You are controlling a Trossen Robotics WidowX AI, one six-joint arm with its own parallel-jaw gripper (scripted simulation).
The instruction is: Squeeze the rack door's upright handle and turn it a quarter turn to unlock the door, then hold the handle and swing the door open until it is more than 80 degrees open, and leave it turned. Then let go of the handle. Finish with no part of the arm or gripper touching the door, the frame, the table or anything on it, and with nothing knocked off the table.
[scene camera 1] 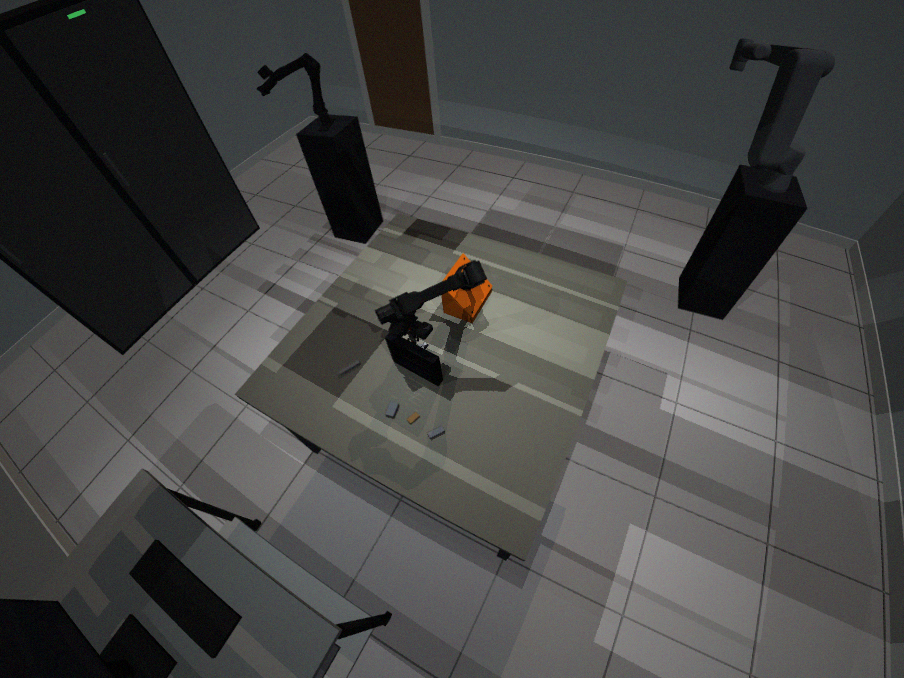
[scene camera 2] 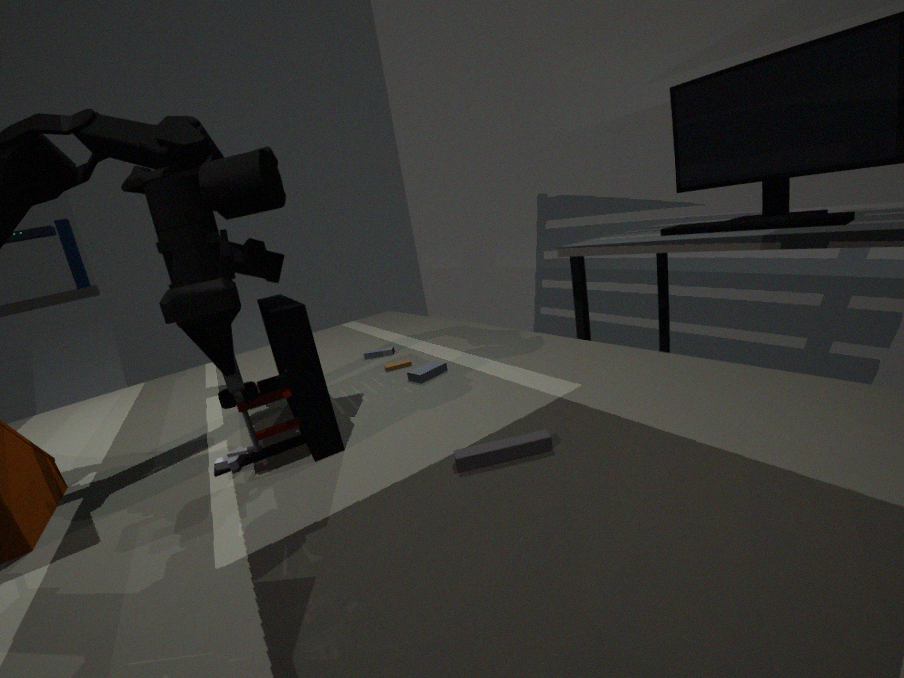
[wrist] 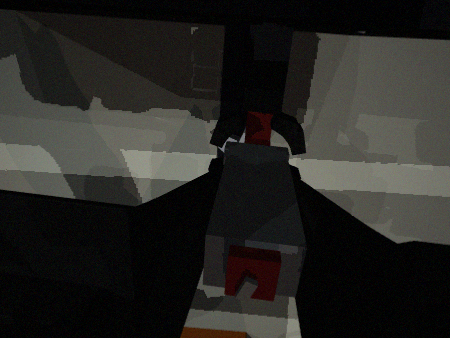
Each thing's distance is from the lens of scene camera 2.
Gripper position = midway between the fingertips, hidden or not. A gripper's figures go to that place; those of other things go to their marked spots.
gripper (scene camera 2: pixel 230 371): 0.48 m
rack door (scene camera 2: pixel 272 389): 0.48 m
